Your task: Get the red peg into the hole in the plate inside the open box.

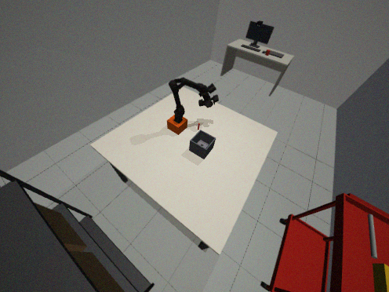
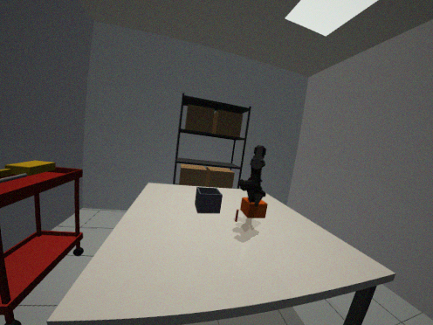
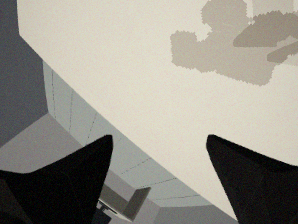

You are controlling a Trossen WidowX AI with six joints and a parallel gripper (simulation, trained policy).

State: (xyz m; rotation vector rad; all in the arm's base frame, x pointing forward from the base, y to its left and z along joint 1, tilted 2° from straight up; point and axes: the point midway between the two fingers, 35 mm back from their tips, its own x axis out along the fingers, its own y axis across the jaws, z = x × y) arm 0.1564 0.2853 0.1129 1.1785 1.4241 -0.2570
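Now: the red peg 18 cm to the right of my gripper tip and 15 cm below it. The rest, counted from my gripper tip: grey plate: 16 cm ahead, 37 cm to the right, 15 cm below.
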